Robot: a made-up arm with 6 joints.
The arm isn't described. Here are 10 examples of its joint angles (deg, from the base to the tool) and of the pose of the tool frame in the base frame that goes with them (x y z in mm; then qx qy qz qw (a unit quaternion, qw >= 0)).
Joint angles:
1: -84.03 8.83 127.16 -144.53 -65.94 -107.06
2: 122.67 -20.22 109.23 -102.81 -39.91 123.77
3: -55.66 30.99 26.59 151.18 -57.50 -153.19
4: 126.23 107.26 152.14 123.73 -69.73 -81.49
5: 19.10 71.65 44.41 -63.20 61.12 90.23
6: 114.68 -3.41 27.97 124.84 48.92 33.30
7: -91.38 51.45 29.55 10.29 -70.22 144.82
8: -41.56 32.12 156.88 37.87 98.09 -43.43
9: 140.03 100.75 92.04 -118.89 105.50 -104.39
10: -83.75 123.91 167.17 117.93 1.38 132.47
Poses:
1: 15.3 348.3 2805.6 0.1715 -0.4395 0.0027 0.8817
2: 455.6 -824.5 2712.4 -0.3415 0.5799 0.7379 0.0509
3: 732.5 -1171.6 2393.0 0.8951 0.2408 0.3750 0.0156
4: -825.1 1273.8 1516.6 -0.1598 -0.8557 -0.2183 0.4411
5: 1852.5 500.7 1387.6 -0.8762 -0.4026 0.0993 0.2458
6: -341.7 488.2 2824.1 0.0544 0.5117 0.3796 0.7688
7: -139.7 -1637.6 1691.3 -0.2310 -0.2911 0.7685 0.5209
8: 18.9 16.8 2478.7 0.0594 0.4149 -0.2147 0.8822
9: -1367.1 1324.1 915.4 0.2589 0.1787 -0.5650 0.7627
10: 130.2 -1461.2 1205.0 -0.2533 -0.6200 -0.7347 0.1077
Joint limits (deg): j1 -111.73..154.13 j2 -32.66..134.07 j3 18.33..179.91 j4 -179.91..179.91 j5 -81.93..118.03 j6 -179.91..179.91
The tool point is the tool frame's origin. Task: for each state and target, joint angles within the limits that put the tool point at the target. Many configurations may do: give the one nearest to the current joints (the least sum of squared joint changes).
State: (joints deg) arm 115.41 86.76 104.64 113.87 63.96 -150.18
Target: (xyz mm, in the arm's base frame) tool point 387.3 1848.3 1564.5
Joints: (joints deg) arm 73.96 90.37 110.77 114.10 65.74 -150.25
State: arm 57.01 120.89 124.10 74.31 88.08 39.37
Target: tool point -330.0 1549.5 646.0
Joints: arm 97.25 133.90 137.65 75.10 92.72 39.23
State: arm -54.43 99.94 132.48 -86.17 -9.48 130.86
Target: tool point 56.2 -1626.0 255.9
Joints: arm -89.57 134.07 116.80 -74.10 -62.66 135.56
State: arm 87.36 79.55 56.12 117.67 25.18 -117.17
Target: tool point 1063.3 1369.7 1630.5
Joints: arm 49.13 50.54 18.60 123.69 32.00 -117.34
